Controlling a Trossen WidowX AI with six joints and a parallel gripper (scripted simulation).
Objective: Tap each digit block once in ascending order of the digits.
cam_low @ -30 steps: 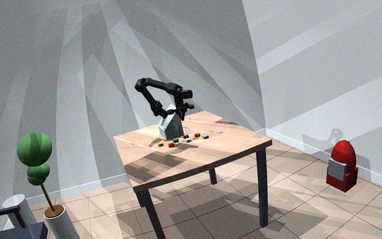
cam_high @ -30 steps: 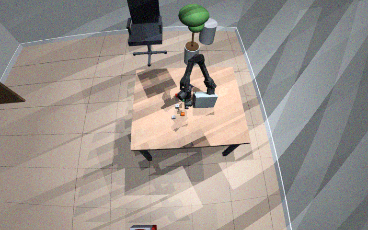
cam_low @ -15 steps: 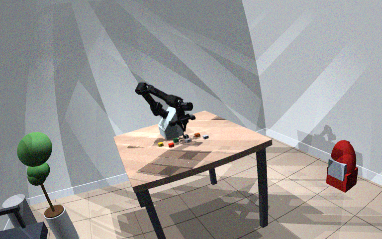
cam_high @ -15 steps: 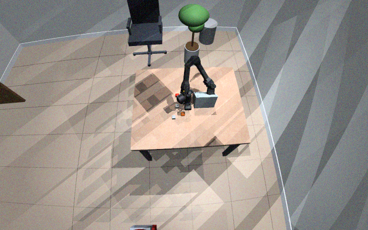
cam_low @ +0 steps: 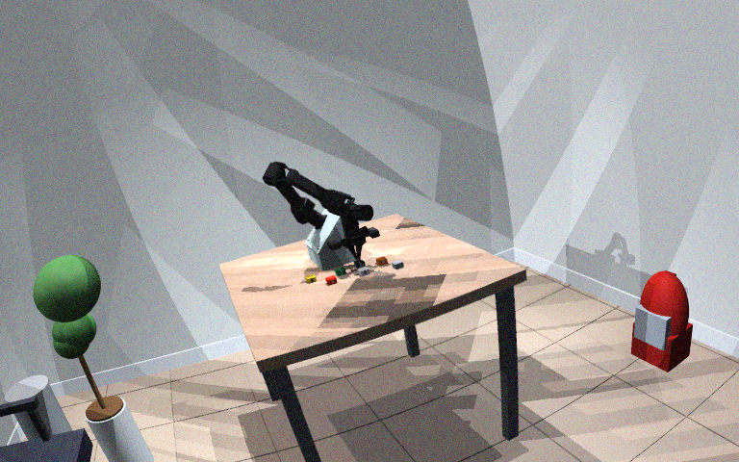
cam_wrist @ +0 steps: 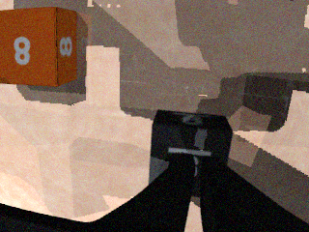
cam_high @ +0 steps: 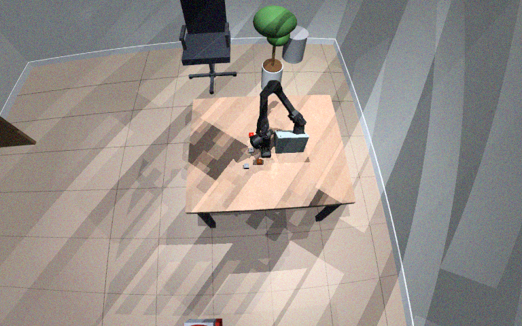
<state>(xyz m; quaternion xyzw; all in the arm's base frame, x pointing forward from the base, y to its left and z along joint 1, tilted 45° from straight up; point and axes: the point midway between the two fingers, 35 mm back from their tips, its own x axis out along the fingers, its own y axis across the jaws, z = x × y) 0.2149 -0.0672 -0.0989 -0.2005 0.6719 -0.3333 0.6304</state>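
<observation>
Right now the black block is 1 cm below my gripper tip. Also, from my gripper tip: orange block 5 cm ahead, 7 cm to the left, 1 cm below; then green block 1 cm ahead, 8 cm to the right, 1 cm below; then red block 6 cm ahead, 15 cm to the right, 1 cm below.
</observation>
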